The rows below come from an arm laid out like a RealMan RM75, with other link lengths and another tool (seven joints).
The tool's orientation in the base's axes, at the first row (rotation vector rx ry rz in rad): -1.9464, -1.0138, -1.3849
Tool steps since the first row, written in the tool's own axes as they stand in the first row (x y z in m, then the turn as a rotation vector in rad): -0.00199, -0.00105, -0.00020, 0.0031, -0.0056, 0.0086; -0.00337, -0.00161, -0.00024, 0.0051, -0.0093, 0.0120; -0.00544, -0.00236, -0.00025, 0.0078, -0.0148, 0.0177; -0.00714, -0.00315, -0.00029, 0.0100, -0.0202, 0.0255; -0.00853, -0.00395, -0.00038, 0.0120, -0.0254, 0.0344; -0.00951, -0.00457, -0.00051, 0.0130, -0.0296, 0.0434; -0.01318, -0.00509, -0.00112, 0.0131, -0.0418, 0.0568
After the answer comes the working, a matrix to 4 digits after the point.
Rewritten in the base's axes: -0.00135, -0.00008, -0.00181, 0.0006, 0.0107, 0.0001; -0.00209, -0.00016, -0.00310, -0.0002, 0.0160, 0.0009; -0.00310, -0.00029, -0.00505, -0.0011, 0.0243, 0.0016; -0.00409, -0.00032, -0.00664, -0.0009, 0.0340, 0.0012; -0.00506, -0.00031, -0.00793, 0.0000, 0.0444, 0.0002; -0.00582, -0.00031, -0.00881, 0.0016, 0.0541, -0.0018; -0.00727, -0.00147, -0.01208, -0.0012, 0.0715, -0.0060
The tool's axes in the first row as the columns of a matrix, in the base's axes (rounded; the answer above uses it unrounded):
0.1889, 0.8207, 0.5392
0.2660, -0.5713, 0.7764
0.9453, -0.0032, -0.3262

